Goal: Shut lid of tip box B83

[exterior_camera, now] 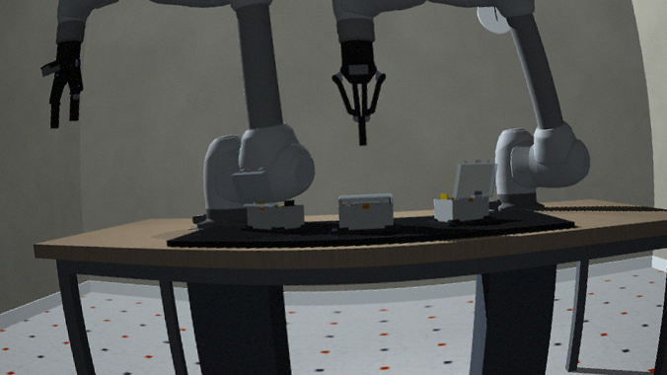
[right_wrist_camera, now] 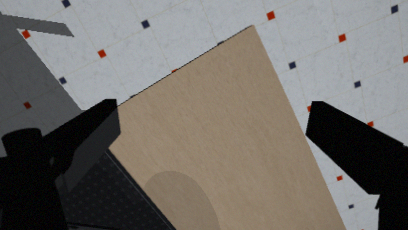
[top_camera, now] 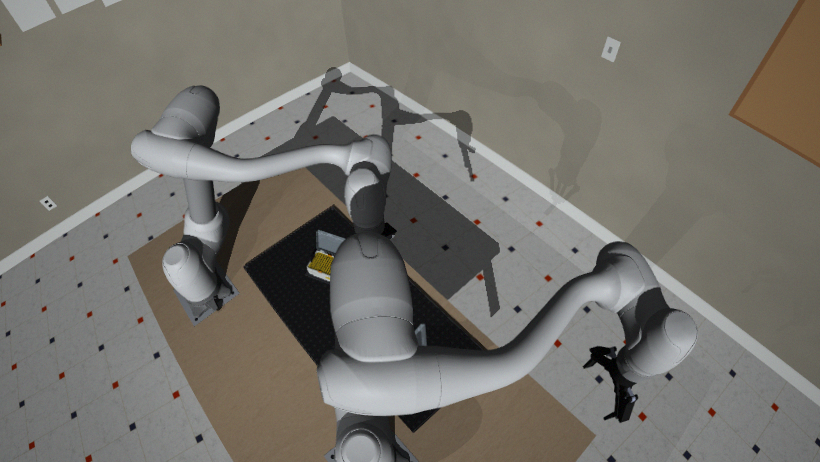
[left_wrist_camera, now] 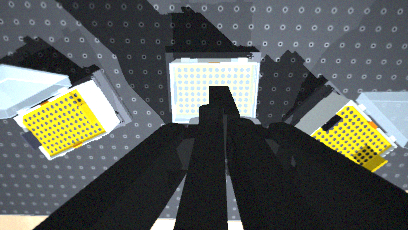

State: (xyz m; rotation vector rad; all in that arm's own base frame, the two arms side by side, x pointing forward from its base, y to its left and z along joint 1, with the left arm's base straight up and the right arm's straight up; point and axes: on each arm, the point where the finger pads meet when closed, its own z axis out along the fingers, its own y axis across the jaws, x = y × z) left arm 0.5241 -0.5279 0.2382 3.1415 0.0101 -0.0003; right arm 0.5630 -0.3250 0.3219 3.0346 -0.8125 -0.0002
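Observation:
Now: the tip box 17 cm below my left hand and 3 cm behind it. The rest, counted from my left hand: yellow rack: 21 cm to the right, 16 cm below, 13 cm behind.

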